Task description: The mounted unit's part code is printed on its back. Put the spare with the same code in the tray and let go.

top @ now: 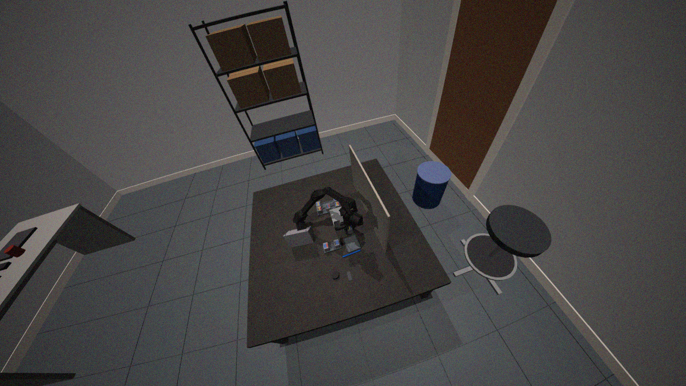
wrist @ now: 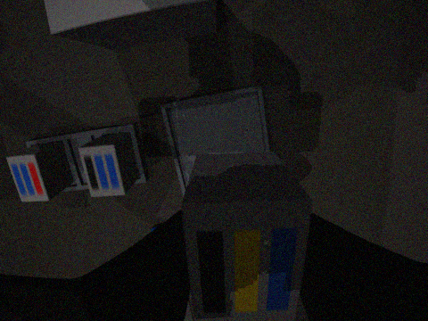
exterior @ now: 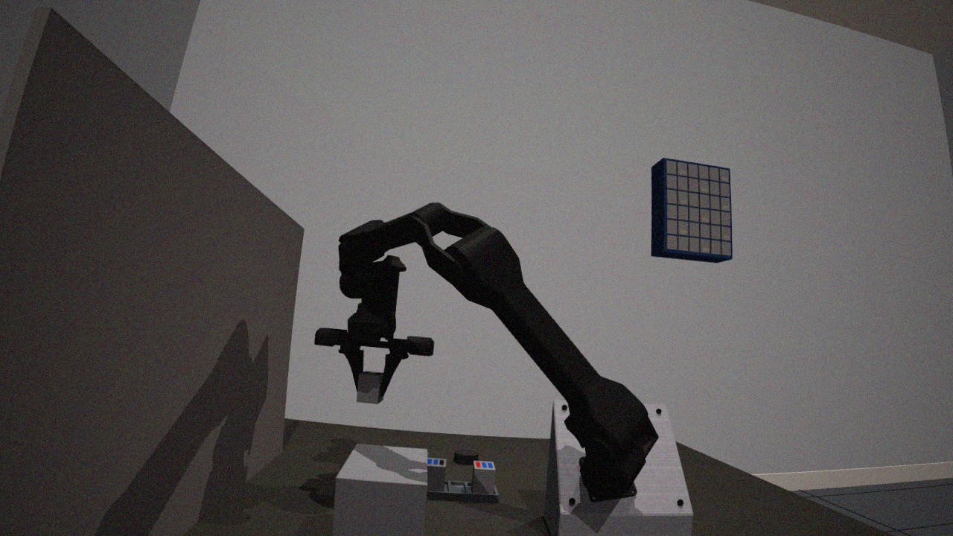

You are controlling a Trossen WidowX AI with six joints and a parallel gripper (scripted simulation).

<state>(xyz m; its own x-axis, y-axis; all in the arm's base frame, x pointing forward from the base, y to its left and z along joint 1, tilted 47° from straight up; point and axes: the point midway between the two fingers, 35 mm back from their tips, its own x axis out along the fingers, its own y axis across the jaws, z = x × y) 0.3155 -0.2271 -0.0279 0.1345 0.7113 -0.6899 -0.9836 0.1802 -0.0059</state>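
Right now the grey tray is 15 cm below my gripper tip, 2 cm to the right of it and 1 cm behind it. The rest, counted from my gripper tip: tall upright panel (20 cm ahead, 17 cm to the left, 7 cm above); then spare (19 cm behind, 11 cm below); then grey mounted unit (19 cm to the left, 10 cm below, 4 cm behind).
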